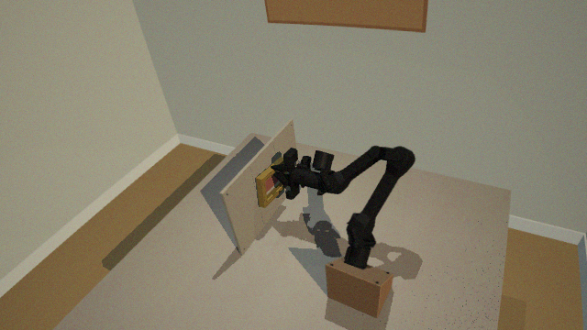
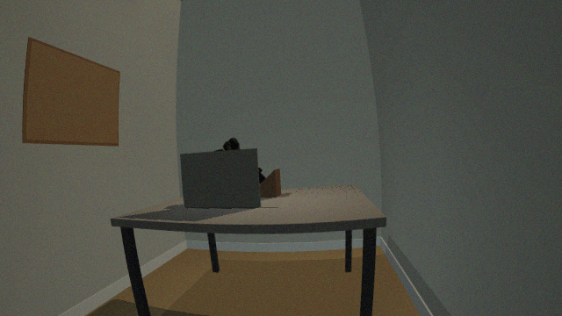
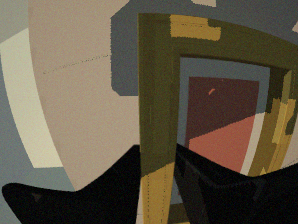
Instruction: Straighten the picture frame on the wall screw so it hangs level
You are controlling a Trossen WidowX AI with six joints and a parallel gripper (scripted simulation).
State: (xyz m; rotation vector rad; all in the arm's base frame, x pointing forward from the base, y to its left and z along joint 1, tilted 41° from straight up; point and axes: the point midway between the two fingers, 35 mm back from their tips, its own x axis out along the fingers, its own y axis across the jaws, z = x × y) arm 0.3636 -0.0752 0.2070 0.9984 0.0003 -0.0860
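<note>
The picture frame is 1 cm ahead of my gripper tip, 1 cm to the left of it and 5 cm below it. The rest, counted from my gripper tip: wall panel: 2 cm ahead, 1 cm to the left, 7 cm below.
</note>
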